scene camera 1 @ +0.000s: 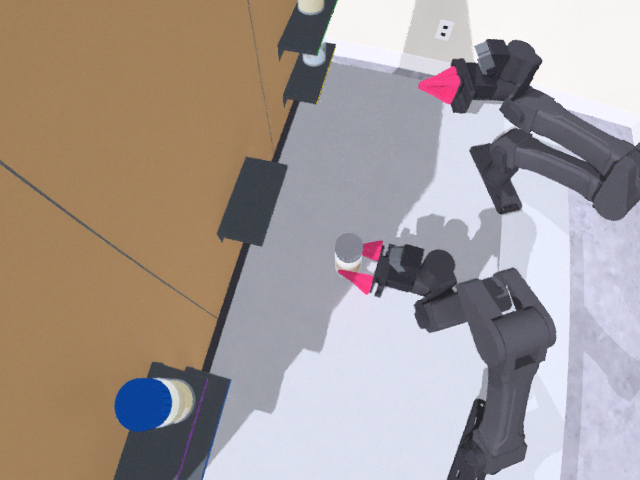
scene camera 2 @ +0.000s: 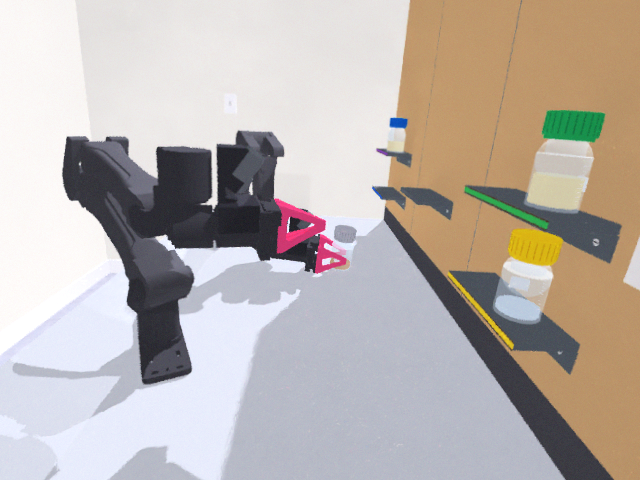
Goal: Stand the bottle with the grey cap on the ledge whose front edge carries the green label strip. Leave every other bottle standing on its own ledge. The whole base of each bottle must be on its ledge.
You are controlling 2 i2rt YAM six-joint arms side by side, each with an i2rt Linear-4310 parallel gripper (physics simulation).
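Pixels of known places: left gripper, between the fingertips: [scene camera 2: 346, 256]; right gripper, between the fingertips: [scene camera 1: 419, 85] [scene camera 2: 325, 225]; left arm's base, origin of its link: [scene camera 1: 474, 450]; right arm's base, origin of its link: [scene camera 1: 494, 178] [scene camera 2: 161, 342].
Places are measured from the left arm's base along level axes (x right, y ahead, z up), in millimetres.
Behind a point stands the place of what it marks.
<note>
The grey-capped bottle [scene camera 1: 348, 249] {x 243, y 400, z 125 mm} [scene camera 2: 344, 236] {x 278, y 403, z 112 mm} is upright between the fingers of my left gripper [scene camera 1: 351, 261] {x 247, y 409, z 49 mm} [scene camera 2: 343, 257] {x 247, y 409, z 49 mm}, out from the wall, low over the table; whether its base touches the table I cannot tell. My right gripper [scene camera 1: 419, 85] {x 600, y 401, z 229 mm} [scene camera 2: 324, 225] {x 600, y 401, z 229 mm} is shut and empty. The green-strip ledge [scene camera 1: 302, 33] {x 563, y 649, z 295 mm} [scene camera 2: 498, 198] {x 616, y 623, z 294 mm} bears the green-capped bottle [scene camera 1: 310, 5] {x 623, y 660, z 318 mm} [scene camera 2: 560, 165] {x 673, y 659, z 345 mm}. Below it, the yellow-strip ledge [scene camera 1: 305, 82] {x 568, y 649, z 155 mm} [scene camera 2: 475, 284] {x 573, y 631, z 155 mm} bears the yellow-capped bottle [scene camera 1: 313, 55] {x 624, y 655, z 188 mm} [scene camera 2: 524, 289] {x 675, y 655, z 200 mm}. The blue-capped bottle [scene camera 1: 144, 404] {x -104, y 503, z 400 mm} [scene camera 2: 397, 135] {x -79, y 509, z 348 mm} stands on the purple-strip ledge [scene camera 1: 149, 454] {x -181, y 505, z 295 mm} [scene camera 2: 383, 151].
A bare ledge [scene camera 1: 253, 198] {x 223, y 580, z 225 mm} [scene camera 2: 426, 198] {x 285, y 578, z 225 mm} juts from the brown wall [scene camera 1: 129, 206] {x 63, y 590, z 478 mm} [scene camera 2: 454, 103] {x 203, y 618, z 432 mm} between the two stacked pairs. A blue-strip ledge [scene camera 1: 214, 403] {x -108, y 489, z 155 mm} [scene camera 2: 390, 193] {x -129, y 512, z 155 mm} lies below the purple-strip one. In scene camera 2 the right arm stands in front of part of the left arm.
</note>
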